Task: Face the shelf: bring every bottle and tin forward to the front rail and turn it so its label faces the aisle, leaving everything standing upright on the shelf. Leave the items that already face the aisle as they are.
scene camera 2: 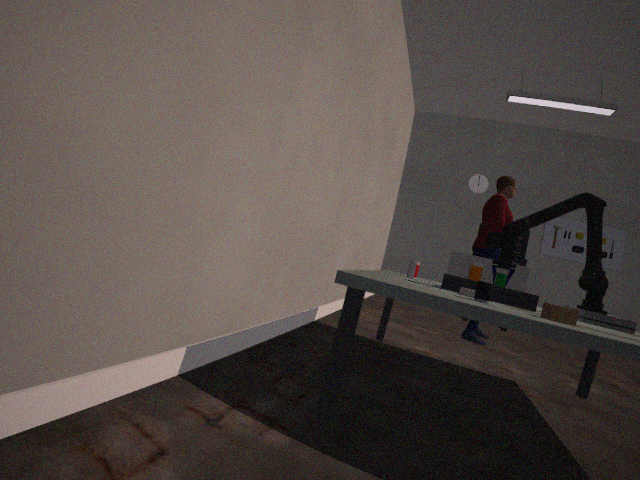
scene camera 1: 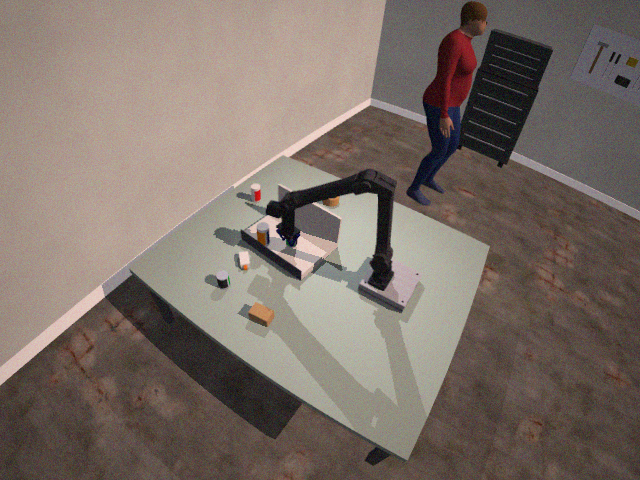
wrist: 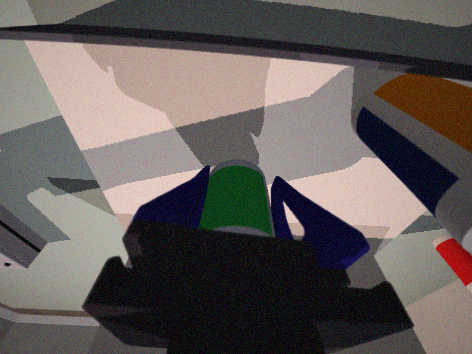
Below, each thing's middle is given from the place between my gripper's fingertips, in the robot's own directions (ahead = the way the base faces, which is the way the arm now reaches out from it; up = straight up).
Labels:
The shelf [scene camera 1: 319,228] lies 4 cm ahead of my hand, 6 cm to the right of it and 2 cm above it. Also, from my hand: shelf board [scene camera 1: 312,248] 4 cm ahead, 6 cm to the right, 6 cm below; dark rail [scene camera 2: 527,301] 5 cm ahead, 8 cm to the left, 5 cm below; shelf back panel [scene camera 2: 459,263] 2 cm ahead, 20 cm to the right, 2 cm above.

